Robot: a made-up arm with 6 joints.
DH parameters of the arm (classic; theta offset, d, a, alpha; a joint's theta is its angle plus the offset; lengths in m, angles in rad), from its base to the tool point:
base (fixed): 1.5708 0.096 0 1.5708
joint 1: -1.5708 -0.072 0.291 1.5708
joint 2: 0 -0.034 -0.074 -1.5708
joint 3: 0 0.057 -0.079 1.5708
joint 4: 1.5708 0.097 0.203 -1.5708
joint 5: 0 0.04 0.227 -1.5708
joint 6: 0 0.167 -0.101 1.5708
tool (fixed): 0 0.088 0 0
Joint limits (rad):
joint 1: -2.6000..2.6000
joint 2: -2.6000..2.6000
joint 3: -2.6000..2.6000
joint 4: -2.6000..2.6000
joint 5: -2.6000..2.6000
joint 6: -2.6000..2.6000
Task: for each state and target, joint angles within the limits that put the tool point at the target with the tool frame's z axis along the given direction. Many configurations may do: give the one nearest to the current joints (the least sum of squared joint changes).
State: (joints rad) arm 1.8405 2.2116 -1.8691 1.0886 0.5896 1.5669
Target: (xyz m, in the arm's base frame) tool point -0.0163 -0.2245 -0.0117 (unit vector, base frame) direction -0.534 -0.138 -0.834
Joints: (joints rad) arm 2.5204 2.2825 -2.4223 0.7259 0.5368 2.4123
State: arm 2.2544 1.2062 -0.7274 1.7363 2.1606 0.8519
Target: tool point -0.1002 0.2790 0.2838 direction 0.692 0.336 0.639
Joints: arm 2.1296 1.0611 -0.4016 2.0944 2.1956 1.0169
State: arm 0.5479 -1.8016 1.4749 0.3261 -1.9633 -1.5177
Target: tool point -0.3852 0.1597 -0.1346 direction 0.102 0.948 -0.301
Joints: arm 0.4161 -2.1278 1.4526 -0.4118 -2.5286 -2.0145
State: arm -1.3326 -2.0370 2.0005 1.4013 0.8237 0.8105
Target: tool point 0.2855 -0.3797 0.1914 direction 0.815 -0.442 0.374
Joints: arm -1.1321 -1.9519 1.5613 1.7487 1.0002 1.5874
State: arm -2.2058 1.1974 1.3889 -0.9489 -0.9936 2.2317
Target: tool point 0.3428 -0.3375 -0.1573 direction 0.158 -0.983 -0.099
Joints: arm -2.0020 1.0379 1.4099 -1.1592 -1.0513 2.5544
